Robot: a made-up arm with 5 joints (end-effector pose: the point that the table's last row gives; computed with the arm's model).
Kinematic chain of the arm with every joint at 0, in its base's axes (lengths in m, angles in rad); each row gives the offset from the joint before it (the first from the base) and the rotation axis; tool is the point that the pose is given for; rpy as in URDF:
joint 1: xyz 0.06 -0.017 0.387 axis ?
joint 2: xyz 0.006 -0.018 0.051 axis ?
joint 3: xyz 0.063 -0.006 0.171 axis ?
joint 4: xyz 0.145 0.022 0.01 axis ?
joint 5: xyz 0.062 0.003 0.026 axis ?
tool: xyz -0.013 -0.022 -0.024 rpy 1.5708 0 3.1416
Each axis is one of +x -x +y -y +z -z.
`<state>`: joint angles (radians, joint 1 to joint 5).
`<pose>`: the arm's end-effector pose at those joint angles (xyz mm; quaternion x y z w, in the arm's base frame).
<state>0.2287 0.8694 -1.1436 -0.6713 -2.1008</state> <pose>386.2 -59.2 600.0 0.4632 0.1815 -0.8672 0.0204</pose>
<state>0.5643 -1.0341 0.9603 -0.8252 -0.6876</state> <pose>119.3 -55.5 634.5 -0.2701 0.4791 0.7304 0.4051</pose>
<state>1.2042 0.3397 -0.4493 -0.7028 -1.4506</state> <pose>187.6 -287.4 640.5 -0.2938 0.2689 0.7423 0.5389</pose>
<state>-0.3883 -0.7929 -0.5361 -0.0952 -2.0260</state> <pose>-4.1 -8.4 797.0 0.5917 0.2904 -0.6952 0.2869</pose>
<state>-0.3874 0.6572 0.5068 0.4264 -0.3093</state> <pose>270.7 55.3 356.8 -0.4864 -0.5162 -0.4738 0.5221</pose>
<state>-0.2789 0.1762 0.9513 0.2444 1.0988</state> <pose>273.0 12.4 427.4 -0.0421 -0.7656 -0.0936 0.6350</pose>
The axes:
joint 1: -z
joint 2: +y
joint 3: +y
joint 4: +y
joint 5: -x

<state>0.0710 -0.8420 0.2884 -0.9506 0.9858</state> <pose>68.5 -48.8 734.6 -0.1720 0.7058 0.1872 0.6612</pose>
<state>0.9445 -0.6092 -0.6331 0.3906 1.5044</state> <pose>37.0 -26.9 822.2 0.4018 0.8168 -0.1609 0.3814</pose>
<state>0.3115 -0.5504 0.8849 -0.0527 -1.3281</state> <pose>215.5 -47.1 563.8 0.1563 0.0968 0.9736 0.1357</pose>
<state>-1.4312 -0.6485 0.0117 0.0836 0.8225</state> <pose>104.0 69.4 754.3 0.6628 -0.6103 -0.4321 0.0388</pose>
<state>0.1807 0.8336 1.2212 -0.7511 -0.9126</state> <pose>182.6 -32.8 324.4 -0.5949 -0.2041 -0.7669 0.1274</pose>
